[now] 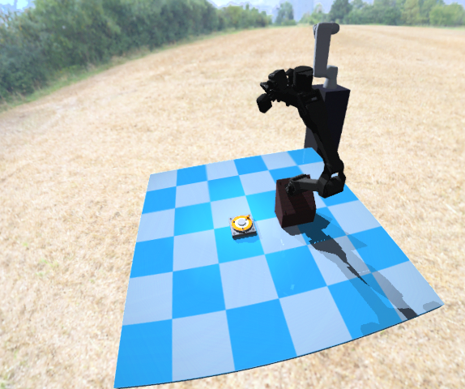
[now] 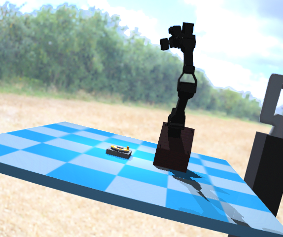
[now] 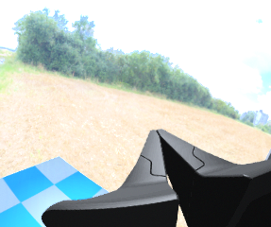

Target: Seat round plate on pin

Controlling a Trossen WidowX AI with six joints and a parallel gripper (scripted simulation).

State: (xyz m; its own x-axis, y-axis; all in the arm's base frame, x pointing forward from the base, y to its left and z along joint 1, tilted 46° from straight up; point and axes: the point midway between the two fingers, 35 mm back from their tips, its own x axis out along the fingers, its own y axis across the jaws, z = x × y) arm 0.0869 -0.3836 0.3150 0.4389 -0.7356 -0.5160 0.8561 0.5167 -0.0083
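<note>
My gripper tip is now 640 mm above the round plate, 120 mm short of it and 70 mm to the right of it. From my gripper tip the other things lie so: square grey base: 650 mm below, 140 mm ahead, 80 mm to the left.
</note>
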